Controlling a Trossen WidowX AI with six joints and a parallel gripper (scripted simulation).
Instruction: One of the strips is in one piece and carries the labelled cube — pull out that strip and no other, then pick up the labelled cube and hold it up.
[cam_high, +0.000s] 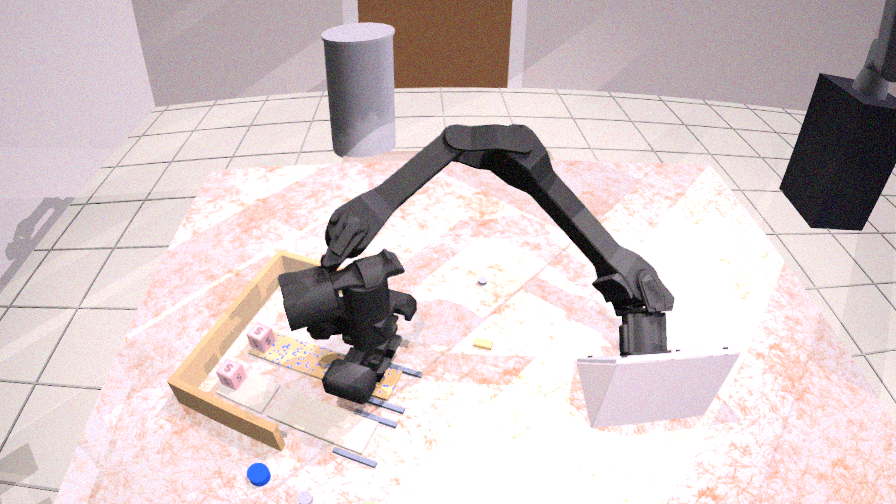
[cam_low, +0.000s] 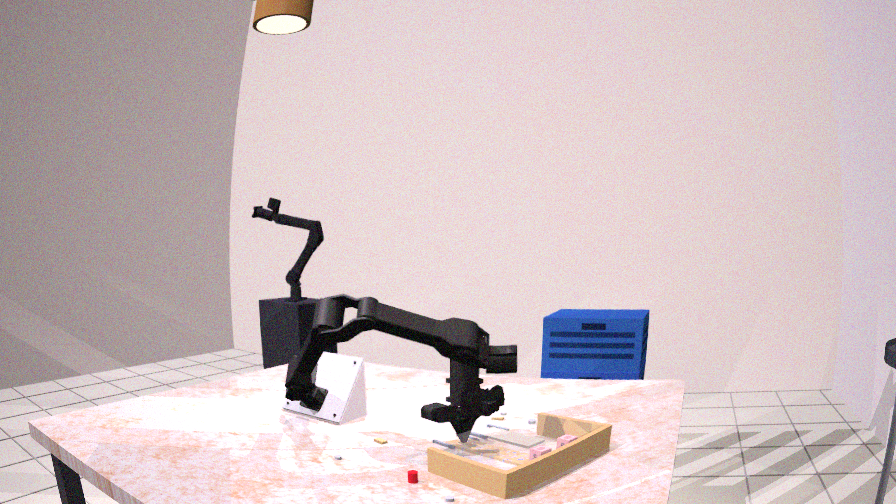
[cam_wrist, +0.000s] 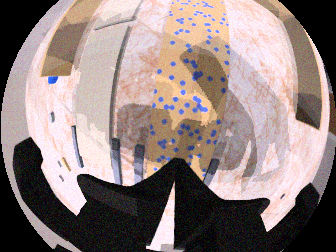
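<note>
My gripper tip is now 7 cm short of the beige strip and 8 cm to the right of it. Round my gripper tip: blue disc (14 cm ahead, 17 cm to the left); red cylinder (2 cm ahead, 24 cm to the right, 1 cm above); tan chip (15 cm behind, 8 cm to the right).
</note>
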